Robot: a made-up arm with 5 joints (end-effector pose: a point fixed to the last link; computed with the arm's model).
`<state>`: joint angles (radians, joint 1 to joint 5).
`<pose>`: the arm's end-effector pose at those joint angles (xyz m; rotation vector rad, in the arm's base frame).
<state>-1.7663 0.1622 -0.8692 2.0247 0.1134</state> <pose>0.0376 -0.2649 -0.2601 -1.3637 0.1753 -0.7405</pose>
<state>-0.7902 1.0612 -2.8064 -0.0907 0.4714</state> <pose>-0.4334 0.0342 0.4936 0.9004 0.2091 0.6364</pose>
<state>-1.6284 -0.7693 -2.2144 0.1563 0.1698</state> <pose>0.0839 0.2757 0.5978 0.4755 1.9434 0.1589</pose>
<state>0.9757 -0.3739 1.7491 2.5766 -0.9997</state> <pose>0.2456 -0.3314 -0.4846 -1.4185 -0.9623 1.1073</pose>
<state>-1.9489 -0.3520 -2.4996 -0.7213 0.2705</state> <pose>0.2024 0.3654 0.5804 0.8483 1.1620 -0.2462</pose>
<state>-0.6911 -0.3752 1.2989 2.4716 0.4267</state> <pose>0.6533 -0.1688 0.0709 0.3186 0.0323 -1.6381</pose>
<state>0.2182 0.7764 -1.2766 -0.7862 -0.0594</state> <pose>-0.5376 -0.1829 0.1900 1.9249 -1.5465 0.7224</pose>
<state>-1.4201 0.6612 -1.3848 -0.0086 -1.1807</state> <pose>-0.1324 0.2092 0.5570 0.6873 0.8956 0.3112</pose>
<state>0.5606 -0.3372 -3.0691 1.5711 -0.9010</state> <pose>-0.3531 -0.4287 0.1743 -0.7899 1.3185 1.5023</pose>
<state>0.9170 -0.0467 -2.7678 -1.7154 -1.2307</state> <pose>0.5051 -0.1157 -0.3021 -0.5231 -0.3378 -1.0634</pose>
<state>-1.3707 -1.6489 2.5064 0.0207 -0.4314</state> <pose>0.0550 0.3153 0.0117 0.2620 -1.4508 0.4622</pose>
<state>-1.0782 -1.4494 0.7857 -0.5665 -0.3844</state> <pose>-0.3796 -0.0869 0.3852 1.3355 -0.3659 0.9559</pose>
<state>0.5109 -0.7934 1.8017 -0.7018 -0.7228</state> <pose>-0.1067 0.1128 0.3699 1.2247 -2.1398 -0.2234</pose>
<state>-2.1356 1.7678 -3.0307 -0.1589 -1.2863</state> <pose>0.1088 0.3792 0.2022 0.3728 1.1727 -0.5470</pose>
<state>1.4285 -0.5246 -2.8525 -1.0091 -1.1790</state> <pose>0.5837 -0.1524 0.1672 0.2913 -0.8444 -1.5820</pose>
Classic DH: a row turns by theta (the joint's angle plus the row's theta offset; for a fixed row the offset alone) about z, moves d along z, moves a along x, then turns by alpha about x. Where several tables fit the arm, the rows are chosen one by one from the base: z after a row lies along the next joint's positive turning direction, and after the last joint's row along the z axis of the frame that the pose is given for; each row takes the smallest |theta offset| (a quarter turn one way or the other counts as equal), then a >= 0, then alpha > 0; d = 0 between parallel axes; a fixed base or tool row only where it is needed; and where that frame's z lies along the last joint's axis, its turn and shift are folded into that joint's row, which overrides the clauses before.
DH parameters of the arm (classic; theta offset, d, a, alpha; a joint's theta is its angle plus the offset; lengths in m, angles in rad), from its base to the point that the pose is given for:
base (fixed): -1.5708 0.115 0.149 -1.5708
joint 1: -0.1162 0.0372 0.0909 -1.6396
joint 2: 0.0745 -0.0939 0.0691 0.2469
joint 3: 1.5084 0.1493 0.0179 -1.8187
joint 4: 0.1787 0.0489 -0.0713 1.6824
joint 5: 0.7614 -0.3464 0.4469 1.1706
tool (fixed): -2.348 -0.0128 0 0

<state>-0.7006 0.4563 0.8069 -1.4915 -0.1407</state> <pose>0.3038 -0.0609 -0.2337 -0.6694 -2.2166 1.8077</pose>
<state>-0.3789 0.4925 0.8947 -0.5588 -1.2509</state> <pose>-0.2327 0.1154 0.0246 0.5347 -1.4977 0.8220</pose>
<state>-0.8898 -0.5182 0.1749 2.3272 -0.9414</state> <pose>0.5528 -0.1394 0.0545 0.5461 0.6646 -1.5553</pose>
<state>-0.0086 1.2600 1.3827 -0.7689 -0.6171</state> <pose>0.4950 -0.1427 0.1459 -1.1646 -2.1473 -0.2922</pose>
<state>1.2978 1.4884 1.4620 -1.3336 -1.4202</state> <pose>0.3987 0.1277 0.0595 0.1026 -0.7869 -0.9269</pose>
